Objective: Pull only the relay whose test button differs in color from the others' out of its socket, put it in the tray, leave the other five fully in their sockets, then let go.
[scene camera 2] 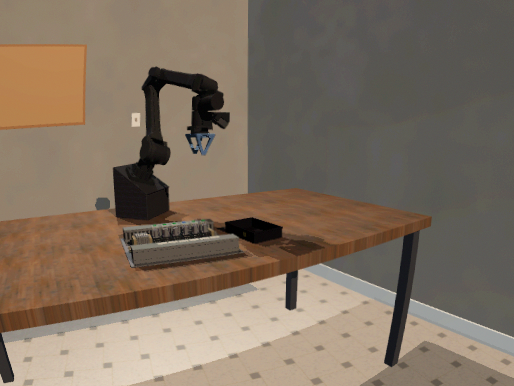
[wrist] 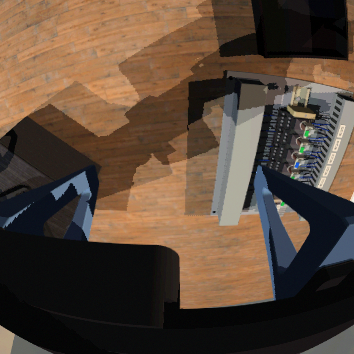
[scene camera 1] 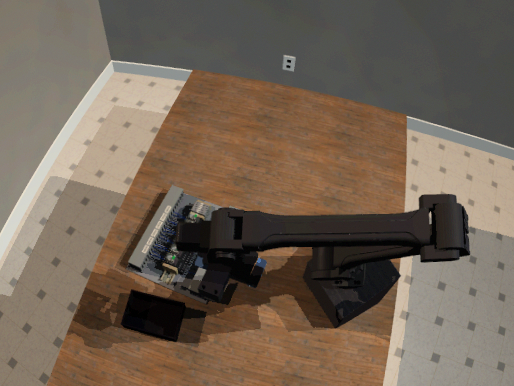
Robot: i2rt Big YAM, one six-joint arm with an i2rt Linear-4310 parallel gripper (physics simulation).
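Pixels of known places: gripper, fingertip midpoint: [scene camera 2: 199,154] [wrist: 175,173] [scene camera 1: 231,275]; arm's base, origin of the base link: [scene camera 2: 139,177] [scene camera 1: 350,264].
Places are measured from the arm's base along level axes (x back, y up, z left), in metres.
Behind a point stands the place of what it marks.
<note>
The relay with a blue test button [wrist: 298,164] {x -0.473, y -0.089, z 0.004 m} sits in its socket, in a row with green-button relays [wrist: 306,134] {x -0.476, y -0.086, z 0.063 m} [wrist: 302,149] {x -0.473, y -0.086, z 0.035 m} [wrist: 293,177] {x -0.467, y -0.086, z -0.022 m} on the grey panel [wrist: 216,200] {x -0.334, y -0.153, z -0.121 m}. The row also shows, small, in scene camera 2; the arm covers its middle in scene camera 1. One end of the row is partly behind a finger in the wrist view. The black tray [scene camera 1: 150,332] {x -0.475, y -0.122, z 0.292 m} [scene camera 2: 267,235] {x -0.568, y -0.139, z 0.238 m} [wrist: 300,53] {x -0.477, y -0.131, z 0.185 m} stands beside the panel's end. My gripper [scene camera 2: 199,152] {x -0.279, y 0.098, z 0.148 m} [wrist: 175,173] {x -0.279, y 0.098, z 0.148 m} is open and empty, pointing down high above the table, with its right finger overlapping the panel in the wrist view.
Grey wire ducts [scene camera 2: 185,250] [wrist: 242,165] run along both sides of the relay row. Tan end blocks [wrist: 301,111] {x -0.479, y -0.118, z 0.089 m} stand beyond the row on the tray side. The robot's base [scene camera 1: 365,300] {x 0.060, y -0.011, z 0.090 m} [scene camera 2: 142,197] {x -0.098, y -0.067, z -0.018 m} stands on the wooden table [scene camera 1: 280,145] {x -0.283, y -0.156, z -0.478 m} across from the panel.
</note>
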